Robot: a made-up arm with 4 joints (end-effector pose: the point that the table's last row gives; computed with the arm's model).
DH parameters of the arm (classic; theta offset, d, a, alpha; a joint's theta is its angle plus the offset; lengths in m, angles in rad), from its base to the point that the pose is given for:
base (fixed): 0 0.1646 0 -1.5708
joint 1: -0.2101 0 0.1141 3.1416
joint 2: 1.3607 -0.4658 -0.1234 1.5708
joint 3: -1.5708 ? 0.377 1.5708
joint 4: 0.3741 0 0.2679 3.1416
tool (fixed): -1.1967 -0.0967 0 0
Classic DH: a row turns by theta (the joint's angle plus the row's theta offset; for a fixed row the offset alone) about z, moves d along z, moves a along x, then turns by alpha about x.
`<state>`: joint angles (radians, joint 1 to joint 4).
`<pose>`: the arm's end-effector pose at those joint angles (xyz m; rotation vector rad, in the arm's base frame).
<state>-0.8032 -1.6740 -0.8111 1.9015</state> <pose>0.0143 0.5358 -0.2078 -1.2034 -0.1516 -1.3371</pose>
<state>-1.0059 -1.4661 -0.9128 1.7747</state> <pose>0.1906 0.5303 -0.2107 -0.9841 -0.4660 -1.4067</pose>
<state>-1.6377 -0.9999 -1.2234 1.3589</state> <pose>0.5616 0.4885 0.1286 -0.6382 -1.3164 -1.5257</pose>
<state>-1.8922 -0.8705 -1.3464 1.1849</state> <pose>0.5870 0.4561 0.3291 -0.6027 -1.5738 -1.6065</pose>
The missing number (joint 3, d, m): 0.1251
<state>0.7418 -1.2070 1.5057 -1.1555</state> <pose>0.5273 0.5992 0.0048 1.4786 0.6719 -0.5675</pose>
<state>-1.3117 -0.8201 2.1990 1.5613</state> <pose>0.2604 0.3786 0.5978 1.6985 1.3006 -0.3828</pose>
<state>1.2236 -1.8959 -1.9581 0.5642</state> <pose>-0.2936 0.1741 0.6427 -0.4498 1.4616 2.1803</pose>
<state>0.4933 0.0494 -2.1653 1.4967</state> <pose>0.3180 0.2189 -0.3163 -1.7212 -1.2525 -0.4141</pose>
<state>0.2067 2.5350 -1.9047 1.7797</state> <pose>0.0986 0.2992 0.6304 -0.5244 1.4564 1.6148</pose>
